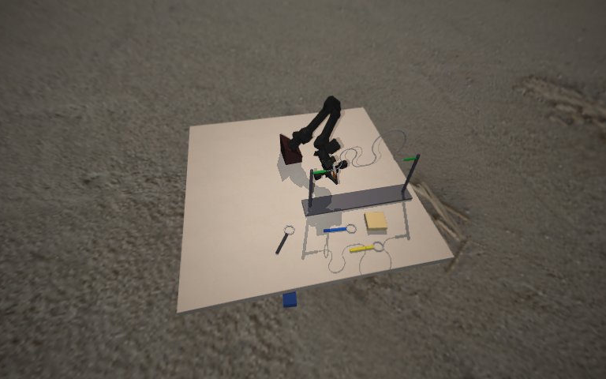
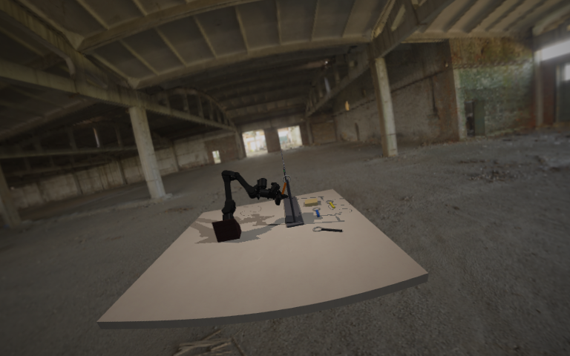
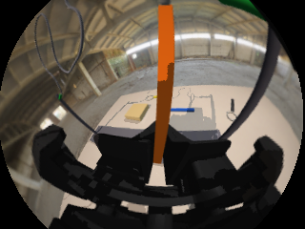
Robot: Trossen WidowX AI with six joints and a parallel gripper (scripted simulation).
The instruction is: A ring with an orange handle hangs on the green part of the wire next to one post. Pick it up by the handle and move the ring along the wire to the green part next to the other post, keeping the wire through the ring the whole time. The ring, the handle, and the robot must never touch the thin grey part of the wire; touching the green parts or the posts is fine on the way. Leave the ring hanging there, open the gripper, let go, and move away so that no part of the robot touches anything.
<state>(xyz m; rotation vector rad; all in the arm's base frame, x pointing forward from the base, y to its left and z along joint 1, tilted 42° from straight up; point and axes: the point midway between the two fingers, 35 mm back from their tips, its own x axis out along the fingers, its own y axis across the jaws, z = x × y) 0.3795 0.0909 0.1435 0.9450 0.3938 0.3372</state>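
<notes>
The orange-handled ring lies 10 mm behind my gripper tip, 20 mm to the right of it and 90 mm above it. Also, from my gripper tip: tan block 180 mm ahead, 170 mm to the left, 140 mm below; then blue-handled ring 190 mm ahead, 10 mm to the right, 150 mm below; then yellow-handled ring 320 mm ahead, 90 mm to the left, 150 mm below.
</notes>
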